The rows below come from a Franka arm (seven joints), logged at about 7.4 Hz.
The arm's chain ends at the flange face. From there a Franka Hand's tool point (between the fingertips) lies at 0.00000 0.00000 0.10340 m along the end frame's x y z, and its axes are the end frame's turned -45 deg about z.
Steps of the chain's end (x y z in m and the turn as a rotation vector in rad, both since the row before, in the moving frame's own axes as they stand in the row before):
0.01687 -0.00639 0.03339 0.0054 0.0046 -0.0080
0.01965 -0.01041 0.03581 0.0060 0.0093 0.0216
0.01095 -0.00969 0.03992 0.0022 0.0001 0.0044
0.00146 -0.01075 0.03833 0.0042 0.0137 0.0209
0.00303 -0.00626 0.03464 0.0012 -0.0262 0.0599
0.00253 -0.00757 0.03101 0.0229 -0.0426 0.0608
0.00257 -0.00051 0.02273 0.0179 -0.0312 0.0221
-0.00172 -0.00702 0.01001 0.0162 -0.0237 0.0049
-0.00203 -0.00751 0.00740 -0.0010 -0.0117 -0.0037
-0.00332 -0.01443 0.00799 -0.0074 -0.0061 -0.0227
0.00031 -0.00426 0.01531 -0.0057 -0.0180 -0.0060
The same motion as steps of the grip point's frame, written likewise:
0.01718 0.00735 0.03339 0.0006 0.0071 -0.0080
0.02237 0.00679 0.03580 -0.0023 0.0108 0.0216
0.01476 0.00074 0.03992 0.0015 0.0016 0.0044
0.00994 -0.00586 0.03832 -0.0067 0.0127 0.0209
0.00480 -0.00434 0.03460 0.0194 -0.0177 0.0599
0.00585 -0.00839 0.03089 0.0463 -0.0139 0.0608
0.00125 -0.00214 0.02266 0.0347 -0.0094 0.0221
0.00321 -0.00910 0.00997 0.0282 -0.0053 0.0049
0.00294 -0.00753 0.00739 0.0076 -0.0090 -0.0037
0.00687 -0.01244 0.00799 -0.0009 -0.0095 -0.0227
0.00150 -0.00369 0.01529 0.0087 -0.0168 -0.0060

